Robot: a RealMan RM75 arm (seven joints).
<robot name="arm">
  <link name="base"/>
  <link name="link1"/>
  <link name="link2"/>
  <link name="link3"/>
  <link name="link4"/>
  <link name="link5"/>
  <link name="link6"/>
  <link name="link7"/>
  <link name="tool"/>
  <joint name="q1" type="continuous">
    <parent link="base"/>
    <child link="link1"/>
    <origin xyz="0 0 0.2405"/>
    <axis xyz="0 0 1"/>
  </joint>
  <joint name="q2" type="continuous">
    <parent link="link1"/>
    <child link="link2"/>
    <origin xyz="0 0 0" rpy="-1.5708 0 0"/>
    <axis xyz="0 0 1"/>
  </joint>
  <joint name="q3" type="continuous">
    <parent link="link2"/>
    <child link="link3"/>
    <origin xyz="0 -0.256 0" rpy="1.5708 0 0"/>
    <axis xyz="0 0 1"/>
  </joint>
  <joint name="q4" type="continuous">
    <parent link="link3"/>
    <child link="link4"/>
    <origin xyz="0 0 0" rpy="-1.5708 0 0"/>
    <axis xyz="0 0 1"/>
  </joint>
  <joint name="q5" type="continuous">
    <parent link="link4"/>
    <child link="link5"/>
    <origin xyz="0 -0.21 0" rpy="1.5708 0 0"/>
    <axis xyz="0 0 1"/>
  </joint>
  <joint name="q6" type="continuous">
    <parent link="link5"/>
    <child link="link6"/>
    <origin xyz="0 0 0" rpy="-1.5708 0 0"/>
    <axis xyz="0 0 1"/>
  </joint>
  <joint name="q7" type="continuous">
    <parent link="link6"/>
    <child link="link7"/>
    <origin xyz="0 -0.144 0" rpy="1.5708 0 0"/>
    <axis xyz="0 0 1"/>
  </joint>
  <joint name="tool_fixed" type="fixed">
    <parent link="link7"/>
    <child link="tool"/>
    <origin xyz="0 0 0"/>
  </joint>
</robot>
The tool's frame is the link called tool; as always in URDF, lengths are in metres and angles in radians. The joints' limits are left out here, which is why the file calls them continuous.
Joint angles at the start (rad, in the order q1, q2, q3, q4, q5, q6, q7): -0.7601 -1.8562 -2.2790 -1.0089 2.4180 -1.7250 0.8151
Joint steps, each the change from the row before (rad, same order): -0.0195 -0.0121 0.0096 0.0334 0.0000 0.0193 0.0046; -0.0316 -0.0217 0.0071 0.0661 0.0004 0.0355 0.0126; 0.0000 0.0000 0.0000 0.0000 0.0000 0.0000 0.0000; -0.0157 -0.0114 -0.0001 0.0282 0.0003 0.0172 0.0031; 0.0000 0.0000 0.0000 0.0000 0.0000 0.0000 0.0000; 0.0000 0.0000 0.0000 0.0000 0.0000 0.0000 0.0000; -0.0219 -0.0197 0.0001 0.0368 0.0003 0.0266 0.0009; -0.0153 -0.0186 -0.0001 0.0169 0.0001 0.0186 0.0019; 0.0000 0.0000 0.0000 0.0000 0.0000 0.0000 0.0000; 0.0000 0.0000 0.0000 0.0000 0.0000 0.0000 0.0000; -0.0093 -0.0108 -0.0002 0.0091 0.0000 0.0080 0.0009; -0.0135 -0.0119 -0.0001 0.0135 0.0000 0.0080 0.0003
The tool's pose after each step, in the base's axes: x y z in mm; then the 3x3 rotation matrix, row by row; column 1 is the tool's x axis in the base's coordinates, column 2 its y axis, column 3 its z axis. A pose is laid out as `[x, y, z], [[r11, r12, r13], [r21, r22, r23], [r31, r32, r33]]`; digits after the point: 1 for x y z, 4 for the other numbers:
[-209.6, 398.0, 99.2], [[0.6686, 0.7218, -0.1788], [0.7429, -0.6382, 0.2018], [0.0315, -0.2677, -0.9630]]
[-204.6, 402.2, 80.0], [[0.6700, 0.7256, -0.1567], [0.7419, -0.6473, 0.1746], [0.0253, -0.2333, -0.9721]]
[-204.6, 402.2, 80.0], [[0.6700, 0.7256, -0.1567], [0.7419, -0.6473, 0.1746], [0.0253, -0.2333, -0.9721]]
[-201.3, 404.1, 71.3], [[0.6699, 0.7282, -0.1447], [0.7420, -0.6497, 0.1653], [0.0263, -0.2180, -0.9756]]
[-201.3, 404.1, 71.3], [[0.6699, 0.7282, -0.1447], [0.7420, -0.6497, 0.1653], [0.0263, -0.2180, -0.9756]]
[-201.3, 404.1, 71.3], [[0.6699, 0.7282, -0.1447], [0.7420, -0.6497, 0.1653], [0.0263, -0.2180, -0.9756]]
[-195.7, 406.5, 57.7], [[0.6688, 0.7325, -0.1269], [0.7429, -0.6517, 0.1530], [0.0294, -0.1966, -0.9800]]
[-189.9, 407.9, 47.4], [[0.6734, 0.7306, -0.1127], [0.7385, -0.6580, 0.1470], [0.0332, -0.1822, -0.9827]]
[-189.9, 407.9, 47.4], [[0.6734, 0.7306, -0.1127], [0.7385, -0.6580, 0.1470], [0.0332, -0.1822, -0.9827]]
[-189.9, 407.9, 47.4], [[0.6734, 0.7306, -0.1127], [0.7385, -0.6580, 0.1470], [0.0332, -0.1822, -0.9827]]
[-186.1, 408.4, 41.5], [[0.6764, 0.7291, -0.1043], [0.7358, -0.6623, 0.1412], [0.0339, -0.1722, -0.9845]]
[-181.1, 408.8, 34.4], [[0.6796, 0.7275, -0.0945], [0.7329, -0.6676, 0.1315], [0.0325, -0.1586, -0.9868]]

